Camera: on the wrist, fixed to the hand. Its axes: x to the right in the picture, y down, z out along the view.
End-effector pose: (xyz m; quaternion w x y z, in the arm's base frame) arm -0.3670 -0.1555 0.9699 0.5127 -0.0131 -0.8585 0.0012
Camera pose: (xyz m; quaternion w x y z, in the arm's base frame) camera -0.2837 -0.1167 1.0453 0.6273 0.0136 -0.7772 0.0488
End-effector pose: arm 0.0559 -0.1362 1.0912 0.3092 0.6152 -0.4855 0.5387
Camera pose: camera -0.0216 -0.0587 1.1372 0.3375 0.5493 -0.4081 0.6464
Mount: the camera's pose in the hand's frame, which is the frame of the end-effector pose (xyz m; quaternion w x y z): 0.0278 0.0394 -0.1086 0.9886 0.0562 0.1394 0.0024
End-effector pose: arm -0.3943 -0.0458 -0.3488 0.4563 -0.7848 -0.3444 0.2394
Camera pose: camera -0.2887 -0.0982 -0.3343 0.5426 -0.7844 -0.2615 0.1477
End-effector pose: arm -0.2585 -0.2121 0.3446 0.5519 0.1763 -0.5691 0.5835
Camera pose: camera -0.2550 -0.0964 0.3178 0.6136 0.1226 -0.4533 0.6347
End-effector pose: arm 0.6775 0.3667 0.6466 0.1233 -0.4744 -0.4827 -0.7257
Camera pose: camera 0.6263 0.2658 0.6829 0.2176 -0.3621 -0.4997 -0.7562
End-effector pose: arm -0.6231 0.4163 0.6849 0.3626 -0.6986 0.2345 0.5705
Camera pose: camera -0.5776 0.3099 0.6579 0.3637 -0.7493 0.3161 0.4543
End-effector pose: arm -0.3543 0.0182 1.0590 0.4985 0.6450 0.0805 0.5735
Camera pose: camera -0.4527 0.0775 1.0895 0.4440 0.5860 0.1798 0.6536
